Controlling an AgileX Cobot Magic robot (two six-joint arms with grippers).
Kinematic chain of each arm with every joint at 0, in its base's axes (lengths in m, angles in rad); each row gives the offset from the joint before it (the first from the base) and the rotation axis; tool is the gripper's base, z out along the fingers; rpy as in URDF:
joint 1: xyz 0 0 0.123 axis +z
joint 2: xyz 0 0 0 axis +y
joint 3: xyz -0.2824 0 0.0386 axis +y
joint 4: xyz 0.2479 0 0.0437 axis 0.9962 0 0.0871
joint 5: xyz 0 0 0 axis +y
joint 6: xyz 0.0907 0 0.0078 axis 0.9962 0 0.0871
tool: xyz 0 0 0 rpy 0 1.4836 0
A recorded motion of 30 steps. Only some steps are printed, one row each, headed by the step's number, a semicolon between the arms.
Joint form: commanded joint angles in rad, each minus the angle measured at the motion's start. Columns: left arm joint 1, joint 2, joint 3, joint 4, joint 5, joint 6; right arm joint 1, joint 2, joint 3, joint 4, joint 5, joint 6.
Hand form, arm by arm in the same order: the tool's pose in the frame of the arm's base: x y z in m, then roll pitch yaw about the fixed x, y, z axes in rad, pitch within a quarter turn. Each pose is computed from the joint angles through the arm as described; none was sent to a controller.
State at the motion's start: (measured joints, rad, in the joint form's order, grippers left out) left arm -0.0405 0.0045 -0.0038 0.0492 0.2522 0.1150; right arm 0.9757 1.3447 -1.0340 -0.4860 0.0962 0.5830
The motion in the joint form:
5: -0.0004 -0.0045 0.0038 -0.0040 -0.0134 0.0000; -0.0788 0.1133 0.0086 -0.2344 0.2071 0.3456
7: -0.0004 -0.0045 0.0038 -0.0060 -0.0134 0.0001; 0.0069 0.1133 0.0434 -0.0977 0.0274 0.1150
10: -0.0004 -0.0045 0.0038 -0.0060 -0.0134 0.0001; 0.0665 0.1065 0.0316 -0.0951 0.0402 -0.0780
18: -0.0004 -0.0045 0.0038 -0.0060 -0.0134 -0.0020; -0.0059 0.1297 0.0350 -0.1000 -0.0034 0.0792
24: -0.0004 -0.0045 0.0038 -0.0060 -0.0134 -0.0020; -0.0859 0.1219 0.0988 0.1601 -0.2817 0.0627
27: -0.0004 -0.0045 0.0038 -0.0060 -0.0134 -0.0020; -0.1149 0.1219 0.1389 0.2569 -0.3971 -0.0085
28: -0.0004 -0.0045 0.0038 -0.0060 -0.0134 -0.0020; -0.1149 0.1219 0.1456 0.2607 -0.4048 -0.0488
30: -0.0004 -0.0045 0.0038 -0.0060 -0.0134 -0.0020; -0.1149 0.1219 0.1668 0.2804 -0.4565 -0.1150
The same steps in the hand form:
5: 0.0555 -0.0013 0.1914 2.3327 1.3506 2.2904; 0.2167 0.2425 0.2950 2.9790 0.9986 -2.6727
7: 0.0555 -0.0013 0.1914 2.3387 1.3520 2.2961; 0.1872 0.2693 0.2930 2.9861 1.0821 -2.4115
10: 0.0555 -0.0013 0.1914 2.3387 1.3520 2.2961; 0.1711 0.2794 0.2981 -2.9305 1.0847 -1.9456
18: 0.0555 -0.0013 0.1914 2.3453 1.3535 2.3029; 0.1921 0.2718 0.2923 3.0375 1.1031 -2.3457
24: 0.0555 -0.0013 0.1914 2.3453 1.3535 2.3029; 0.2052 0.2617 0.2957 2.2575 1.1403 -3.1210
27: 0.0555 -0.0013 0.1914 2.3453 1.3535 2.3029; 0.2107 0.2545 0.2932 2.0622 1.1582 2.9560
28: 0.0555 -0.0013 0.1914 2.3453 1.3535 2.3029; 0.2102 0.2540 0.2917 2.1019 1.1902 3.0000
30: 0.0555 -0.0013 0.1914 2.3453 1.3535 2.3029; 0.2088 0.2530 0.2896 2.0850 1.2442 2.9958

